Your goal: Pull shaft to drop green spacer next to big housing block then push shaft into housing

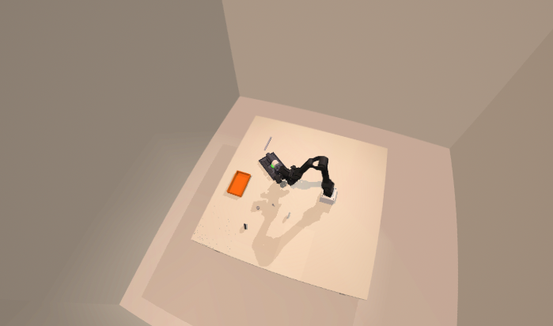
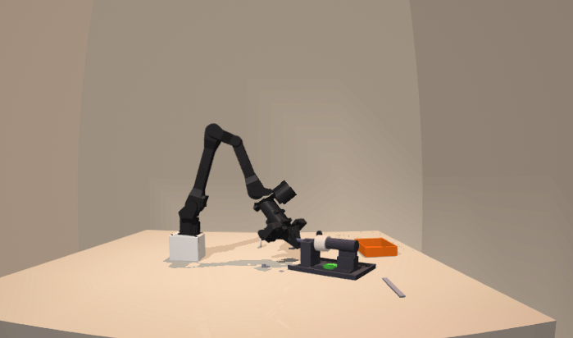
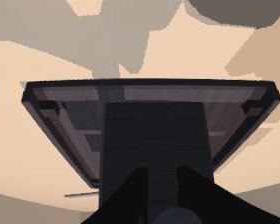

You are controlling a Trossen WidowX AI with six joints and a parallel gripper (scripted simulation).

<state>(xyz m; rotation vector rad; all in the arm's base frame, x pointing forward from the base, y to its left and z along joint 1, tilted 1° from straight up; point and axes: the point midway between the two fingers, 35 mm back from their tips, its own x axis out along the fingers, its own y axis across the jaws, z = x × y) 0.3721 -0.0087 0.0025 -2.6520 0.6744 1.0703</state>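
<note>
Right now the shaft is 30 mm ahead of my gripper tip, 20 mm to the right of it and 20 mm above it. From my gripper tip the other things lie so: orange tray 270 mm ahead, 220 mm to the left, 50 mm below; green spacer 100 mm ahead, 60 mm to the right, 50 mm below; white spacer 60 mm ahead, 30 mm to the right, 20 mm above.
</note>
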